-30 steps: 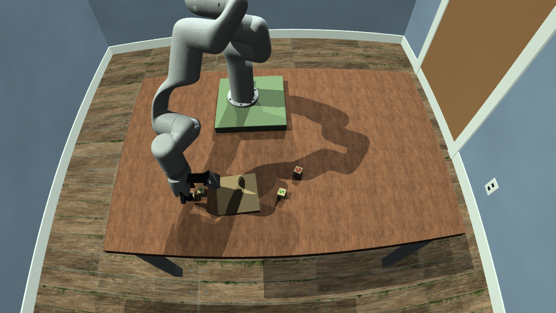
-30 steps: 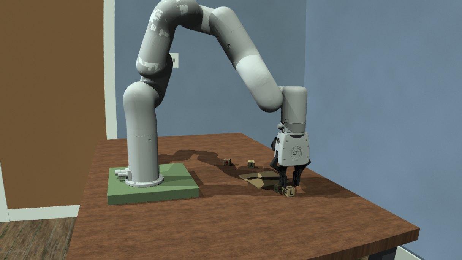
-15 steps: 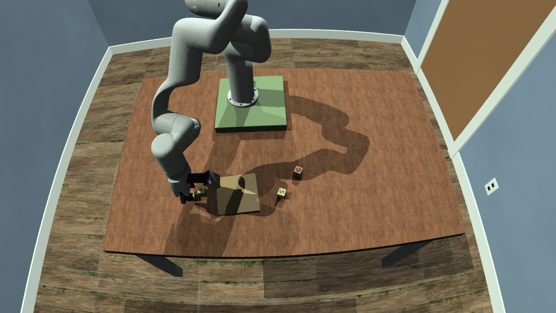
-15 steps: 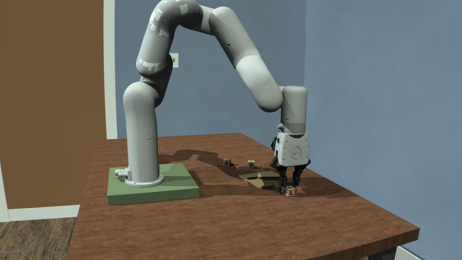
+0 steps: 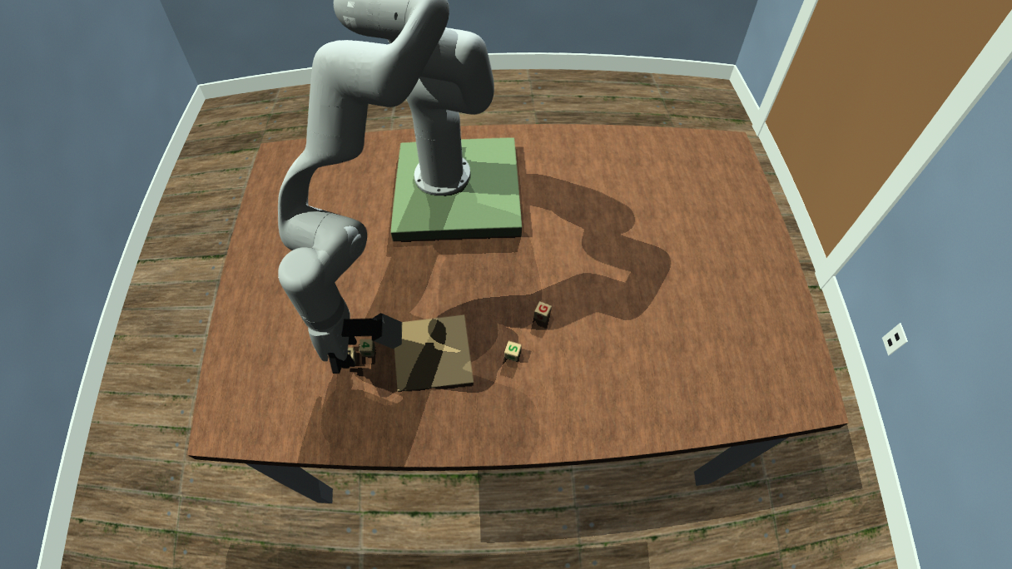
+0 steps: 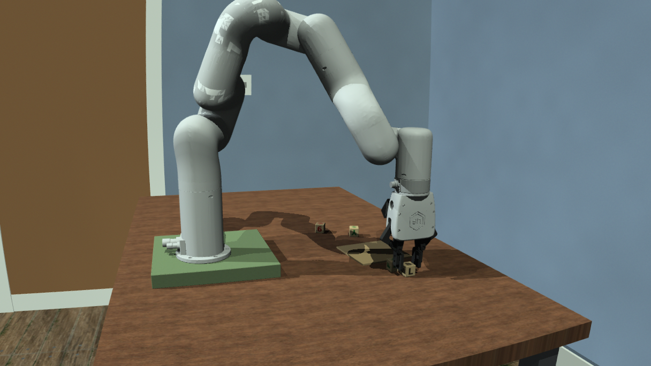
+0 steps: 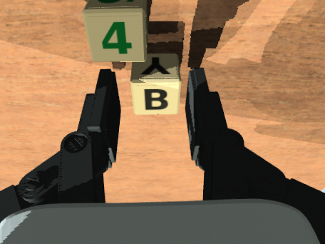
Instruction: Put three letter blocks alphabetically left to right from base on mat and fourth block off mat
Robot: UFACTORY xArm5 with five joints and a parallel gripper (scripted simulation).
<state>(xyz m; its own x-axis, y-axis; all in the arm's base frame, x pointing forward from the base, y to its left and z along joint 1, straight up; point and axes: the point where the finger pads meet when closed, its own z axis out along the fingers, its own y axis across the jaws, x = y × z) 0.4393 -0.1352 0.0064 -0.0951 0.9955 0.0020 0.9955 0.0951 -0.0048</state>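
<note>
The cream block is 2 cm behind my hand, 3 cm to the left of it and 2 cm below it. Also, from my hand: tan mat: 2 cm behind, 16 cm to the left, 4 cm below.
</note>
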